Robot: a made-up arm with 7 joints.
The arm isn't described. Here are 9 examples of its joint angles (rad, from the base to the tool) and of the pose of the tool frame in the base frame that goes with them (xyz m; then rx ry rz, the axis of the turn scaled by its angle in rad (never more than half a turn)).
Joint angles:
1: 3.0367 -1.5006 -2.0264 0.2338 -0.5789 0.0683 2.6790
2: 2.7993 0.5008 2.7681 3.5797 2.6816 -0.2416 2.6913
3: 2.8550 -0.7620 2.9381 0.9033 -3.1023 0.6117 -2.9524
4: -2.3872 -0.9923 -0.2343 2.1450 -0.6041 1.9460 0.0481
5: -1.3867 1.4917 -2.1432 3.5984 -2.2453 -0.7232 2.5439
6: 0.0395 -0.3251 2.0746 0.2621 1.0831 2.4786 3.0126
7: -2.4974 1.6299 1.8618 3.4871 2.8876 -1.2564 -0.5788
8: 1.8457 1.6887 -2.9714 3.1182 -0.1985 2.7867 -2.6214
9: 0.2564 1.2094 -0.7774 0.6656 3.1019 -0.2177 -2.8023
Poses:
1: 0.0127 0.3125 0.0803 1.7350 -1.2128 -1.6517
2: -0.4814 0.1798 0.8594 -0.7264 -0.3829 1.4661
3: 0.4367 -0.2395 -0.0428 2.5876 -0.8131 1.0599
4: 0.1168 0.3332 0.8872 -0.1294 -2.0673 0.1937
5: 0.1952 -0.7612 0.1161 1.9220 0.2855 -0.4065
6: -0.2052 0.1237 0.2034 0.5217 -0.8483 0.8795
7: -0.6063 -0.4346 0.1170 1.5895 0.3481 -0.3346
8: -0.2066 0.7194 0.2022 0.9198 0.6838 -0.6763
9: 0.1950 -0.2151 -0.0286 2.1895 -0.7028 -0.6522
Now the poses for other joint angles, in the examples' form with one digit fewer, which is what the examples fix.
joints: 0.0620 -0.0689 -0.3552 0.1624 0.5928 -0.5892 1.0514
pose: 0.291 -0.153 0.235 -1.495 2.291 -1.079
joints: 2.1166 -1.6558 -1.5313 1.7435 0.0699 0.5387 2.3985
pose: 0.789 -0.225 0.165 0.041 1.660 1.474
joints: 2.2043 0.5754 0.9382 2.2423 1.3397 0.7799 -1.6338
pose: -0.654 0.305 0.733 0.411 -1.149 0.442
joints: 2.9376 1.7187 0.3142 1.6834 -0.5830 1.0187 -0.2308
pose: -0.460 -0.062 -0.424 -0.791 2.098 -0.250
